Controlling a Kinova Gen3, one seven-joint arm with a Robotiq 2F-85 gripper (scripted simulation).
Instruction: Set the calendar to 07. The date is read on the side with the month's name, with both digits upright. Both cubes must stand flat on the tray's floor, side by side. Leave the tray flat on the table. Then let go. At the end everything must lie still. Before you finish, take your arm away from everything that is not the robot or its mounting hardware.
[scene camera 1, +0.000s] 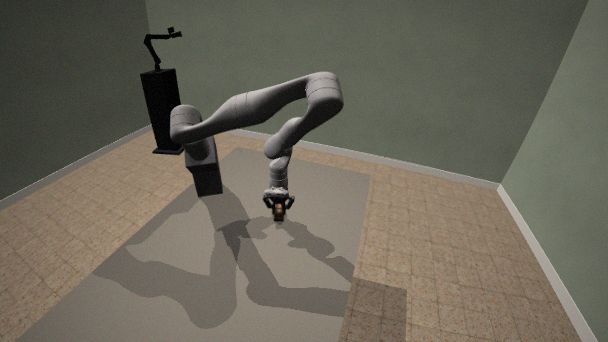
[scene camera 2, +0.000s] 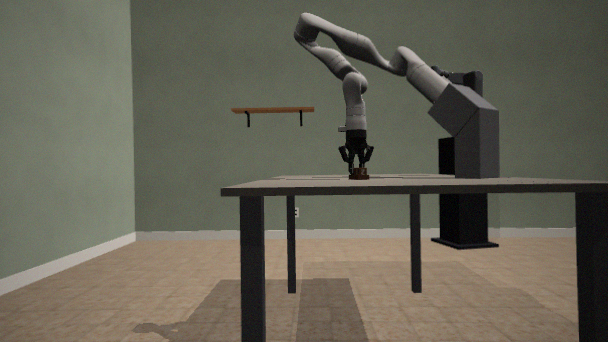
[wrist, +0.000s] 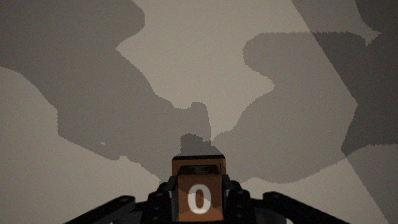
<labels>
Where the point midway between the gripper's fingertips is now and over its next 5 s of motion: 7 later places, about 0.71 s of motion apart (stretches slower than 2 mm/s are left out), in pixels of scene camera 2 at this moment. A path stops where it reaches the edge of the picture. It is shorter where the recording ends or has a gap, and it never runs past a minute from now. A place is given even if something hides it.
My gripper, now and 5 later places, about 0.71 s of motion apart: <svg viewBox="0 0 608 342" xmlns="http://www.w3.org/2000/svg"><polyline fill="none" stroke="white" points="356,173 356,173 358,158 356,147 357,140 356,127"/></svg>
</labels>
